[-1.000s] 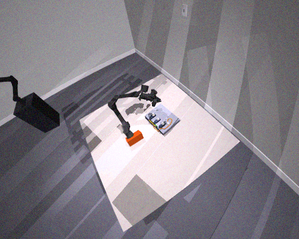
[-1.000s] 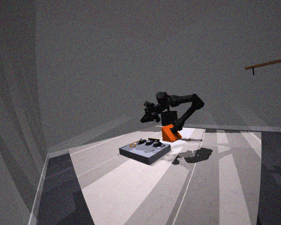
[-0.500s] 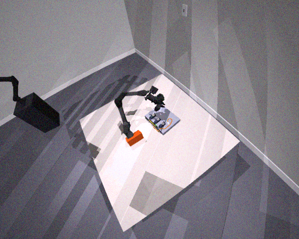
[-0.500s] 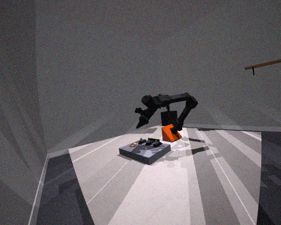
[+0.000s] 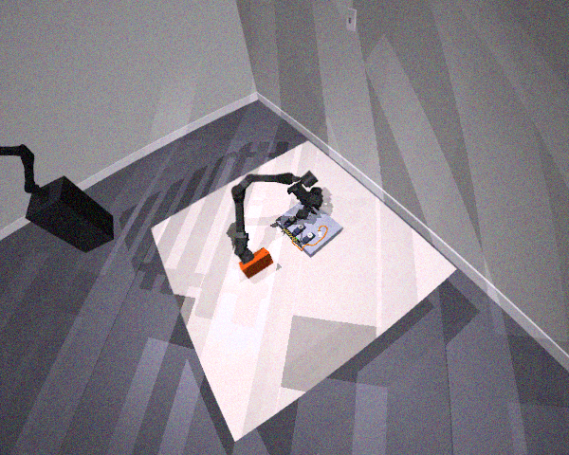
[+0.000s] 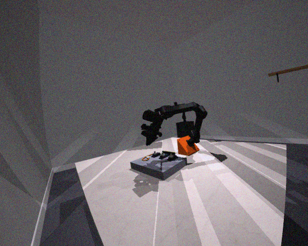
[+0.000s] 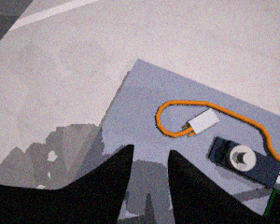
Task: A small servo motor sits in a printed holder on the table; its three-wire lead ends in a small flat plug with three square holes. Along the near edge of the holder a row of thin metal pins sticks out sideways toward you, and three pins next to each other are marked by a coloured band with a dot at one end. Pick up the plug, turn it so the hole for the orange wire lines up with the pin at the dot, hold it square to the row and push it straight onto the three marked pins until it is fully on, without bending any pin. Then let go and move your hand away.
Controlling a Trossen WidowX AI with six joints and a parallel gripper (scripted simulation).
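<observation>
Now: gripper tip 15 cm past the green strip, 8 cm above it and 4 cm to the left of it. From my gripper tip the other things lie so: grey printed holder: 13 cm below, 4 cm to the left, 1 cm behind.
</observation>
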